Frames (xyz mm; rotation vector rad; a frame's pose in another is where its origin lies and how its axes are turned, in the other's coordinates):
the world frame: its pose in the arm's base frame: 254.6 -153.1 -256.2 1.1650 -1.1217 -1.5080
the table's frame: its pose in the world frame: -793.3 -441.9 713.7 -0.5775 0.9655 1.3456
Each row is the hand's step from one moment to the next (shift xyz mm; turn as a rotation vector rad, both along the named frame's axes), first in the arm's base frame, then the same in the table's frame.
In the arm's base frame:
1: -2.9 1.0 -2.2 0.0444 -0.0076 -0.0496
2: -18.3 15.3 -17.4 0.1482 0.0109 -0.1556
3: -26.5 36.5 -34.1 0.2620 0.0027 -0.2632
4: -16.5 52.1 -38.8 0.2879 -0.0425 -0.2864
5: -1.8 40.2 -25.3 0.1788 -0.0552 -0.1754
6: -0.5 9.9 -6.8 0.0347 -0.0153 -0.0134
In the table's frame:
1: -3.7 0.1 -0.9 0.0205 -0.0250 -0.0587
2: -26.0 8.1 -11.4 0.0668 -0.0460 -0.1993
3: -43.6 21.9 -28.6 0.1257 -0.0925 -0.3370
4: -39.0 34.7 -42.0 0.1464 -0.1430 -0.3533
5: -18.4 28.4 -33.3 0.0965 -0.1148 -0.2080
6: -4.8 6.8 -8.7 0.0280 -0.0192 -0.0216

